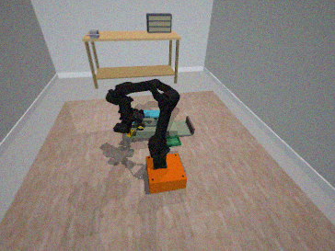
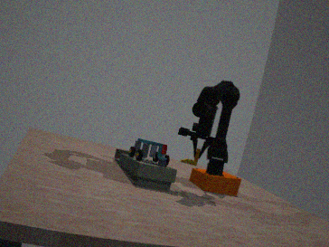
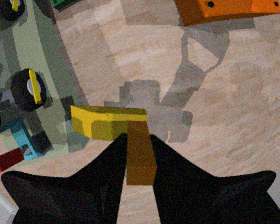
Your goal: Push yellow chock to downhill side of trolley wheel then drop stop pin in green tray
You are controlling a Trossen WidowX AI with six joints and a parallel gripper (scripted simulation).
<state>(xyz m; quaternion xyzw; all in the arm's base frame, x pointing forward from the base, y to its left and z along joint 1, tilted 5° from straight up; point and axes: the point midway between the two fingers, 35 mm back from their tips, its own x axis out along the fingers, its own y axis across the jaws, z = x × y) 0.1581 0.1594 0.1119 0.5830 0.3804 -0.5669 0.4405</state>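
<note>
Now: gripper tip 2 cm short of the yellow chock, 1 cm to the left of it and 1 cm above it. Also, from my gripper tip: red-headed stop pin 13 cm ahead, 2 cm below; then grey-green ramp 16 cm ahead, 12 cm to the right, 10 cm below; then blue trolley 16 cm ahead, 11 cm to the right, 4 cm below.
</note>
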